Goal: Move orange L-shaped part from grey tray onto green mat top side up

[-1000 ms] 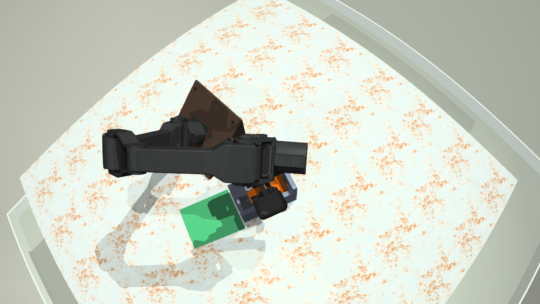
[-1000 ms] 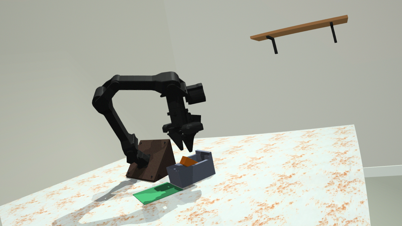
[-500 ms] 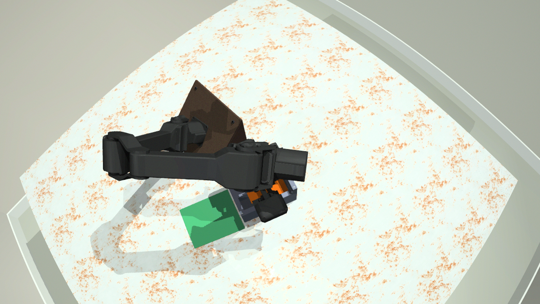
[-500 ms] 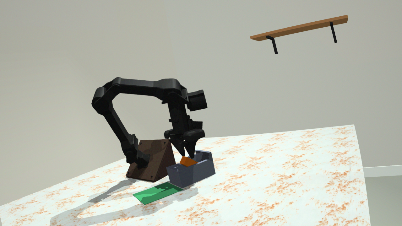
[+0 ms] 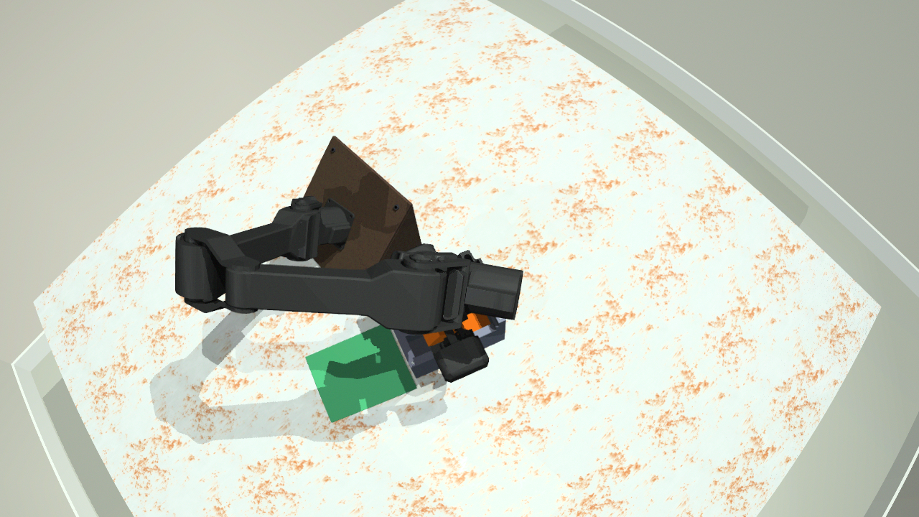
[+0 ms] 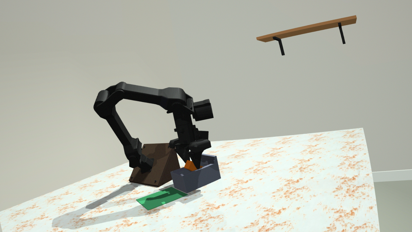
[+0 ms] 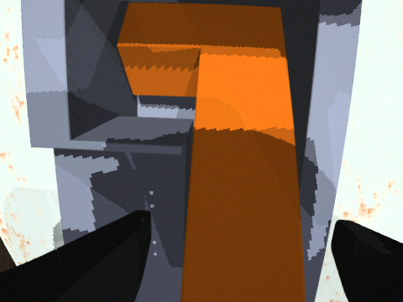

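My gripper tip is now 40 mm to the right of the orange L-shaped part and 30 mm above it. Also, from my gripper tip: green mat 80 mm behind, 120 mm to the right, 80 mm below.
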